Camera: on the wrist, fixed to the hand. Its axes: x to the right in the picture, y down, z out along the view.
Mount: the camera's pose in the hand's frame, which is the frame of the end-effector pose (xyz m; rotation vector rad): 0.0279 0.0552 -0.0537 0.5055 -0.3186 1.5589
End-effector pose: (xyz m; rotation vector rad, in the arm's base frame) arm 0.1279 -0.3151 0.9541 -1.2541 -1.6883 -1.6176
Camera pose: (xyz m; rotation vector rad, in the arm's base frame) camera 0.1489 -0.3651 1.0155 -1.7819 -0.6154 -0.0616
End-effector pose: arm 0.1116 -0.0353 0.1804 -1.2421 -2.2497 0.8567
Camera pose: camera 0.1638 0.0278 0.1826 2.2982 0.5840 -1.7944
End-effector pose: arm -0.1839 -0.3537 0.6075 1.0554 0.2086 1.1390
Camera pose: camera -0.2397 -0.2987 0.6314 1.9014 -0.7751 2.3051
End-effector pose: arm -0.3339 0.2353 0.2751 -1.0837 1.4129 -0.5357
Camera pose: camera -0.3965 0.2221 0.2240 0.4572 1.3007 0.4111
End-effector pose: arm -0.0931 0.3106 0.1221 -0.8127 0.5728 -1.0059
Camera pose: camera -0.0931 0.2843 0.0445 0.0746 0.4550 0.4262
